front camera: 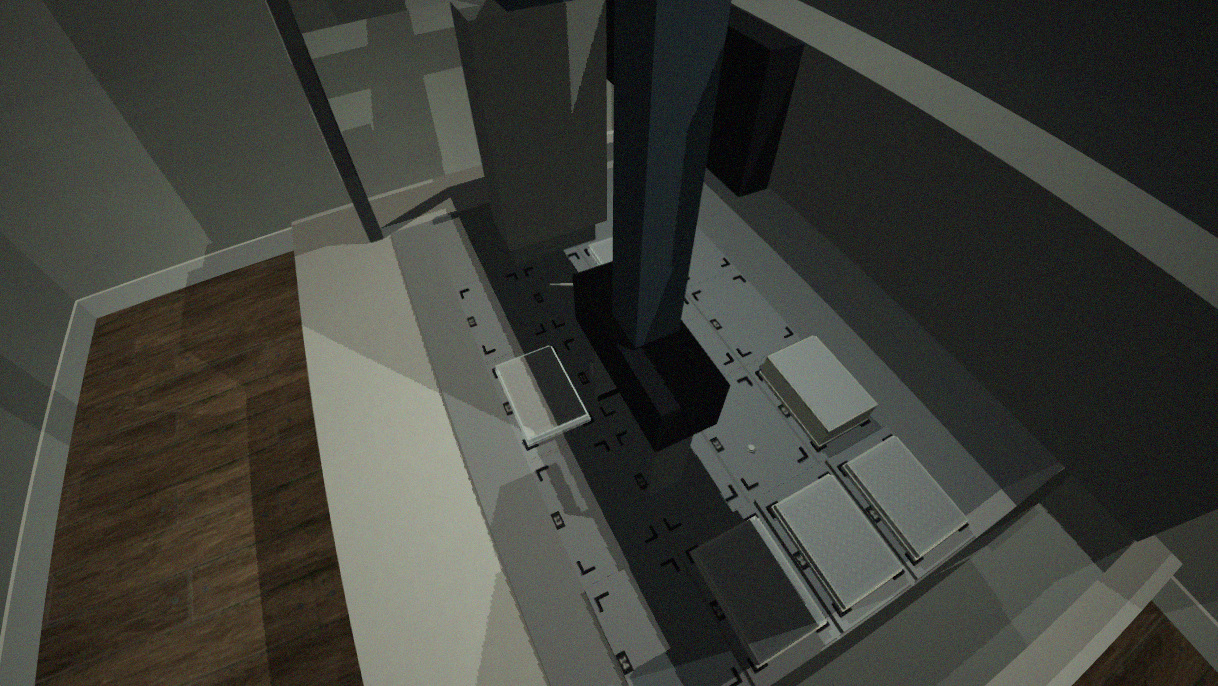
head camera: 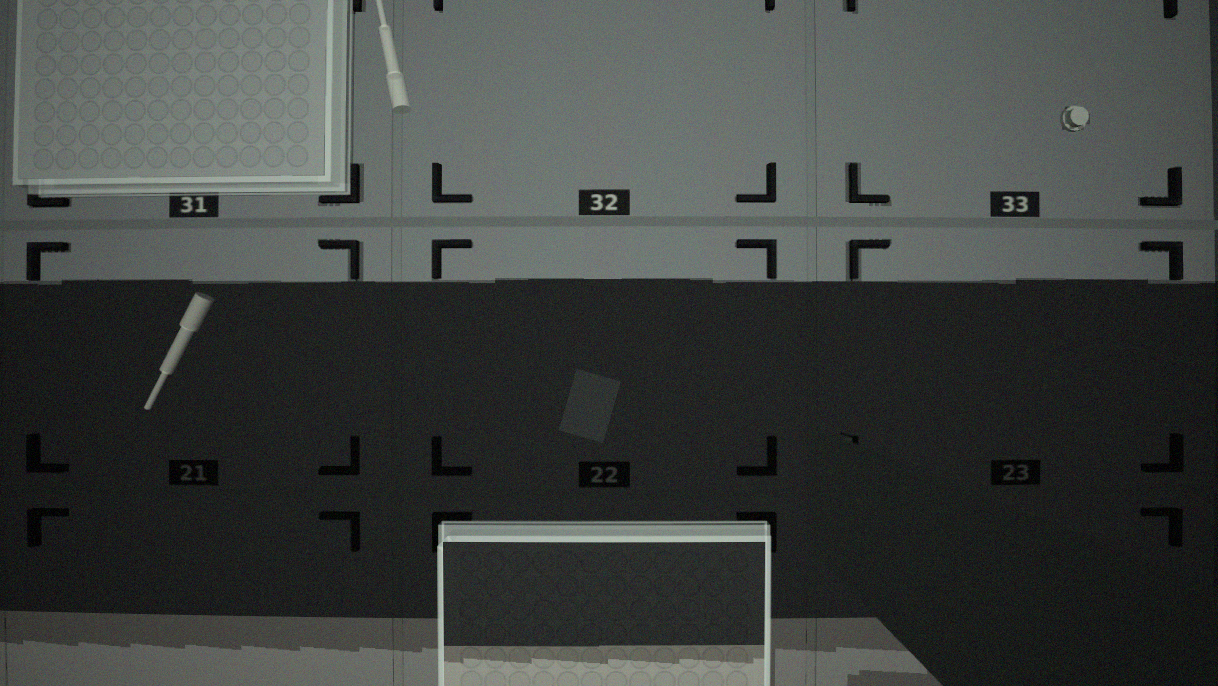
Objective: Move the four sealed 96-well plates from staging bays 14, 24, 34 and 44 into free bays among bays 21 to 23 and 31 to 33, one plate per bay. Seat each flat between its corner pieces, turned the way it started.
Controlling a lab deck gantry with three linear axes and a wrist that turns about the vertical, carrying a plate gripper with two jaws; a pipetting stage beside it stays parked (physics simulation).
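Frame: origin at the robot's base, x ahead, y left, z up, level; millimetres.
Seen in the pictures: gripper, fingertip midpoint: [front camera: 635,436] [head camera: 1034,491]; robot's base at its link origin: [front camera: 462,293].
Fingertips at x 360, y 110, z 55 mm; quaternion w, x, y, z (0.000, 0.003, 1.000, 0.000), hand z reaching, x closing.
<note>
Pixels of each thing's top centre, then the offset from my fingertips to it. "spot": a spot on its surface instead.
- staging bay 24 at a spot on its surface: [front camera: 758,588] spot: dx +198, dy +38, dz -26 mm
- bay 34 at a spot on its surface: [front camera: 839,545] spot: dx +204, dy +141, dz -26 mm
- bay 44 at a spot on its surface: [front camera: 907,498] spot: dx +202, dy +248, dz -26 mm
- tall block at its top centre: [front camera: 821,379] dx +32, dy +254, dz -13 mm
- pen-like tool at its top centre: [head camera: 167,352] [front camera: 566,282] dx -301, dy +42, dz -47 mm
- pale slip at its top centre: [head camera: 589,406] dx -138, dy +21, dz -54 mm
- small white cap at its top centre: [head camera: 1079,115] [front camera: 751,447] dx +56, dy +135, dz -51 mm
Sealed plates stand in staging bay 24 [front camera: 758,588], in bay 34 [front camera: 839,545] and in bay 44 [front camera: 907,498]. No plate shows in bay 14. Another plate [head camera: 170,93] [front camera: 600,249] stands in bay 31, mostly hidden behind the column in the front view. A plate [front camera: 542,393] [head camera: 603,596] stands in bay 12. Bays 21, 22, 23, 32 and 33 hold no plate. My gripper [front camera: 637,438] hangs above the deck around bays 22 and 23. Its jaws are dark and partly hidden, but look apart, with no plate between them.
A tall block [front camera: 818,387] stands at bay 43. A pen-like tool [head camera: 178,349] [front camera: 560,283] lies in bay 21, another [head camera: 392,68] between bays 31 and 32. A pale slip [head camera: 588,405] lies in bay 22 and a small white cap [head camera: 1075,117] [front camera: 750,448] in bay 33.
</note>
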